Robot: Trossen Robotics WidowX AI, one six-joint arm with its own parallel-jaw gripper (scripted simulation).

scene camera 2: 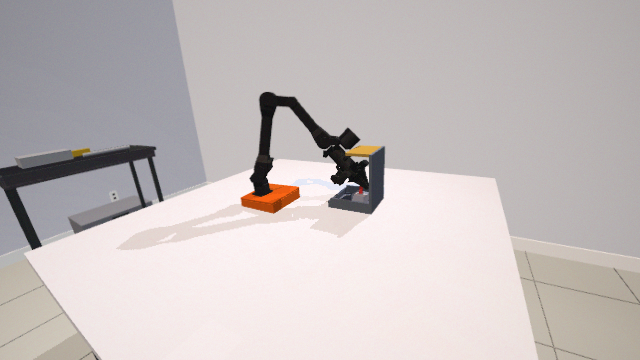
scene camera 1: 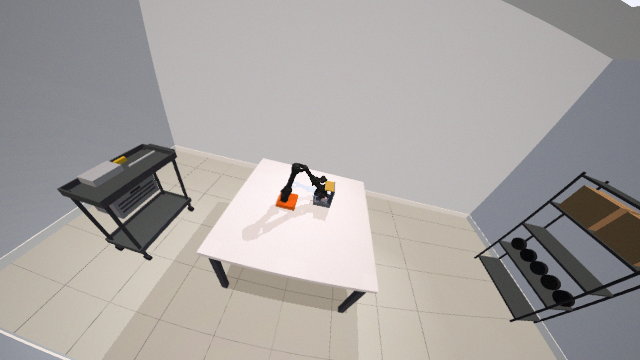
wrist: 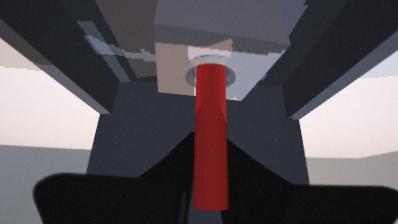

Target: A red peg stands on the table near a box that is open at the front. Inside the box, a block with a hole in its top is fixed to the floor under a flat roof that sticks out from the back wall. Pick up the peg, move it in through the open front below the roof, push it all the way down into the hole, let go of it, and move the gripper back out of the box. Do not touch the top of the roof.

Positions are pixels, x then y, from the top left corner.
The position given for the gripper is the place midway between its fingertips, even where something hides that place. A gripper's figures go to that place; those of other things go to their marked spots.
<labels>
The gripper [wrist: 204,139]: 11 cm from the lens. A red peg [wrist: 210,181]: 7 cm from the lens.
</labels>
